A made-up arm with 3 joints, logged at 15 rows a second.
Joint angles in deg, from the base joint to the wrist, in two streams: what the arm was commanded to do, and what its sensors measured. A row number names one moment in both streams.
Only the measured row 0 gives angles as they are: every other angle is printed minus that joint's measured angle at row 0.
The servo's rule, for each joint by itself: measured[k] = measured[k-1] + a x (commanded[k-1-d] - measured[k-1]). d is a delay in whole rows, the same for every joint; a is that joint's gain. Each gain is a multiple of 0.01, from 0.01 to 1. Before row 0 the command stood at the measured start. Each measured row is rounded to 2 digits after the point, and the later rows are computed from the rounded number. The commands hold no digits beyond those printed.
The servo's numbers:
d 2
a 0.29 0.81 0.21
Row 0, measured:
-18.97 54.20 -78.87
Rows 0 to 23, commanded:
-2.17 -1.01 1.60
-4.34 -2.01 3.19
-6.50 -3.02 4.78
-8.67 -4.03 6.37
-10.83 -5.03 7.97
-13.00 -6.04 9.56
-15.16 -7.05 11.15
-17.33 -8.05 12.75
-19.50 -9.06 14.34
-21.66 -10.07 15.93
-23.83 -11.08 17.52
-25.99 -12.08 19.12
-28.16 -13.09 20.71
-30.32 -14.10 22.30
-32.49 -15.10 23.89
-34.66 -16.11 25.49
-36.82 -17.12 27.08
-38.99 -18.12 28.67
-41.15 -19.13 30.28
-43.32 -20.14 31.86
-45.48 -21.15 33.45
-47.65 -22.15 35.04
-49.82 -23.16 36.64
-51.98 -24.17 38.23
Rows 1 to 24, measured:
0.00 0.00 0.00
0.00 0.00 0.00
-0.63 -0.82 0.34
-1.71 -1.78 0.94
-3.10 -2.78 1.75
-4.72 -3.79 2.72
-6.49 -4.79 3.82
-8.38 -5.80 5.03
-10.35 -6.81 6.32
-12.37 -7.81 7.67
-14.44 -8.82 9.07
-16.53 -9.83 10.51
-18.65 -10.84 11.98
-20.78 -11.84 13.48
-22.92 -12.85 15.00
-25.07 -13.86 16.53
-27.22 -14.86 18.08
-29.38 -15.87 19.64
-31.54 -16.88 21.20
-33.70 -17.88 22.77
-35.86 -18.89 24.35
-38.02 -19.90 25.93
-40.18 -20.91 27.51
-42.35 -21.91 29.09

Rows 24 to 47, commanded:
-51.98 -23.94 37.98
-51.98 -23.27 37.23
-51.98 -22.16 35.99
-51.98 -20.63 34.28
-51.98 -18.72 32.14
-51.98 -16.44 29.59
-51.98 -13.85 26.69
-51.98 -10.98 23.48
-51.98 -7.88 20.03
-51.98 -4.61 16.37
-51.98 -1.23 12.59
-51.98 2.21 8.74
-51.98 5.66 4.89
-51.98 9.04 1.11
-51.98 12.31 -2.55
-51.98 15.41 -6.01
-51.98 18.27 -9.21
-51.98 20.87 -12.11
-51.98 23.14 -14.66
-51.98 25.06 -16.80
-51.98 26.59 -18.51
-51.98 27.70 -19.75
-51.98 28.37 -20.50
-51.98 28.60 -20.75
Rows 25 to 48, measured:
-44.52 -22.92 30.68
-46.68 -23.93 32.27
-48.22 -23.94 33.47
-49.31 -23.40 34.26
-50.08 -22.40 34.62
-50.63 -20.97 34.55
-51.02 -19.15 34.04
-51.30 -16.95 33.11
-51.50 -14.44 31.76
-51.64 -11.64 30.02
-51.74 -8.59 27.92
-51.81 -5.37 25.49
-51.86 -2.02 22.78
-51.89 1.41 19.83
-51.92 4.85 16.69
-51.94 8.24 13.42
-51.95 11.54 10.07
-51.96 14.67 6.69
-51.97 17.59 3.35
-51.97 20.25 0.10
-51.97 22.59 -3.00
-51.97 24.59 -5.90
-51.97 26.21 -8.55
-51.97 27.42 -10.90

